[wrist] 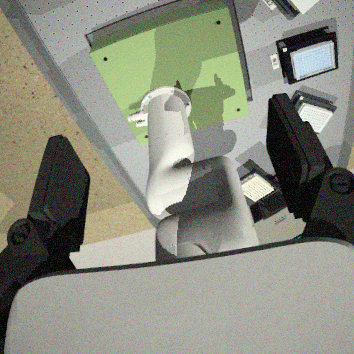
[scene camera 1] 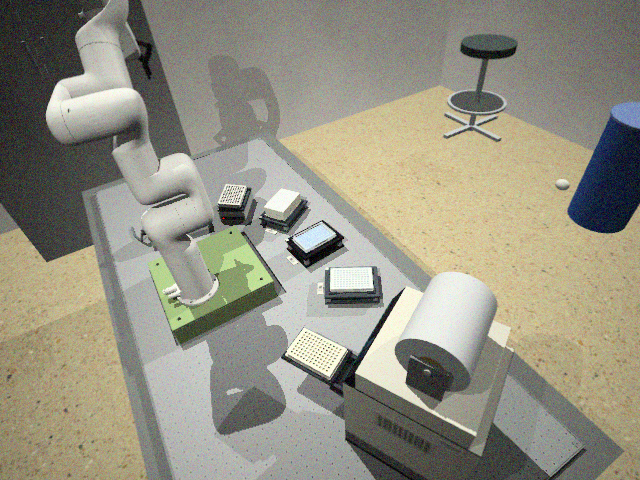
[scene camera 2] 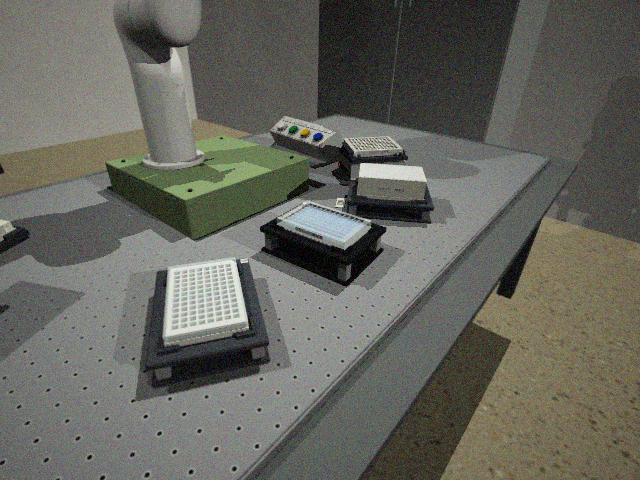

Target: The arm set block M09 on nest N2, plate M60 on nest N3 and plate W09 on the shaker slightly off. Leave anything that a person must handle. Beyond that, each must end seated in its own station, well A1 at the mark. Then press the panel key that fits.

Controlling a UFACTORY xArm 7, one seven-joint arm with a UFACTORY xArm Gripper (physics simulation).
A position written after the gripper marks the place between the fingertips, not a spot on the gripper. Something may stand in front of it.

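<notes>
Open and empty, the gripper [scene camera 1: 133,82] holds nothing. The gripper can be seen in the wrist view [wrist: 169,136] too. The scene also has a cream plate [scene camera 1: 318,354] and a blue-tinted plate [scene camera 2: 325,225]. The blue-tinted plate is visible in the wrist view [wrist: 308,60] and also in scene camera 1 [scene camera 1: 315,236].
</notes>
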